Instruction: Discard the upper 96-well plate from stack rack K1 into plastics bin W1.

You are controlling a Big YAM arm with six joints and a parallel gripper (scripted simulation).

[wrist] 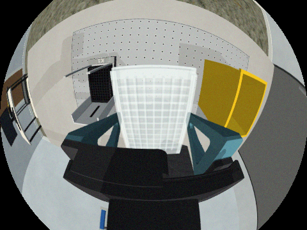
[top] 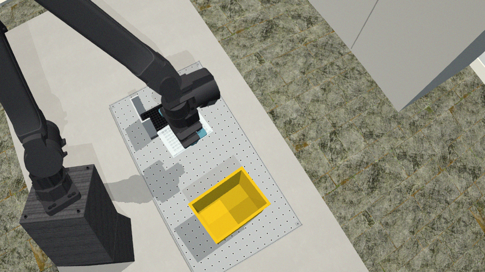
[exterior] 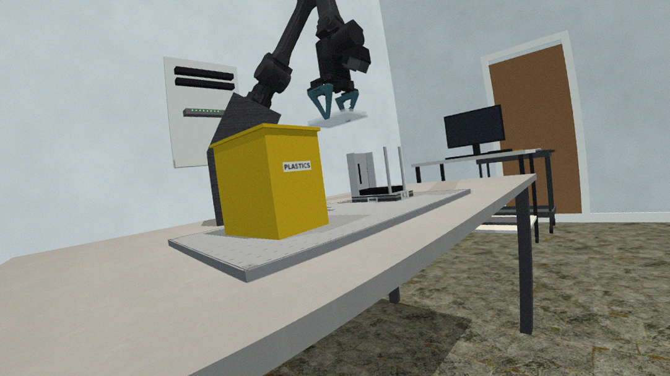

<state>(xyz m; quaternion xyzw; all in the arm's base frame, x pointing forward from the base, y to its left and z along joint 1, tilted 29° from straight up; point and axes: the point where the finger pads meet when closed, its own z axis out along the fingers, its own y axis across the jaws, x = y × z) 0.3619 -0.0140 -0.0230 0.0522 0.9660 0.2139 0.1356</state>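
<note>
The yellow plastics bin W1 lies 220 mm to the right of my hand, 140 mm below it and 20 mm behind it. From my hand the other things lie so: black plate: 200 mm below, 170 mm to the left; then white 96-well plate: 10 mm below.
</note>
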